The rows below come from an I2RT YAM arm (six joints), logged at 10 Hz.
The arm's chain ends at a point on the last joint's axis. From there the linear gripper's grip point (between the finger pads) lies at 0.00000 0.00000 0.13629 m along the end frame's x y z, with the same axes.
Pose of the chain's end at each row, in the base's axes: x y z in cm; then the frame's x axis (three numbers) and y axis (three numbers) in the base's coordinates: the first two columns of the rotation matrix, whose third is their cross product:
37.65 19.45 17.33 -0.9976 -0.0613 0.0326 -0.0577 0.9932 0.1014
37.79 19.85 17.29 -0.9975 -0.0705 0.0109 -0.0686 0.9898 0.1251
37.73 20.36 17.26 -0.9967 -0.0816 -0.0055 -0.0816 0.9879 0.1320
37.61 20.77 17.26 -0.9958 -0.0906 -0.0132 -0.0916 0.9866 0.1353
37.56 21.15 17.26 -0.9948 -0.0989 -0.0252 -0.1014 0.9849 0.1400
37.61 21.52 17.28 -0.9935 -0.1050 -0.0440 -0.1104 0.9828 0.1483
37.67 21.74 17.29 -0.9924 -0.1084 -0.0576 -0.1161 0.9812 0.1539
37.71 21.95 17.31 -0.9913 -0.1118 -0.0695 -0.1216 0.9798 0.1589
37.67 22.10 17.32 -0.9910 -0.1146 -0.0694 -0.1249 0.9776 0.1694
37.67 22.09 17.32 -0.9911 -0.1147 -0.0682 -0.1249 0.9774 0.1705
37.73 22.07 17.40 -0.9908 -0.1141 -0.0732 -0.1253 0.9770 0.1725
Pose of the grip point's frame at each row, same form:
37.12 20.80 3.78 -0.9976 -0.0613 0.0326 -0.0577 0.9932 0.1014
37.52 21.54 3.77 -0.9975 -0.0705 0.0109 -0.0686 0.9898 0.1251
37.66 22.16 3.75 -0.9967 -0.0816 -0.0055 -0.0816 0.9879 0.1320
37.62 22.62 3.76 -0.9958 -0.0906 -0.0132 -0.0916 0.9866 0.1353
37.71 23.08 3.77 -0.9948 -0.0989 -0.0252 -0.1014 0.9849 0.1400
37.99 23.59 3.81 -0.9935 -0.1050 -0.0440 -0.1104 0.9828 0.1483
38.21 23.91 3.85 -0.9924 -0.1084 -0.0576 -0.1161 0.9812 0.1539
38.40 24.21 3.89 -0.9913 -0.1118 -0.0695 -0.1216 0.9798 0.1589
38.33 24.51 3.92 -0.9910 -0.1146 -0.0694 -0.1249 0.9776 0.1694
38.31 24.51 3.92 -0.9911 -0.1147 -0.0682 -0.1249 0.9774 0.1705
38.44 24.52 4.01 -0.9908 -0.1141 -0.0732 -0.1253 0.9770 0.1725

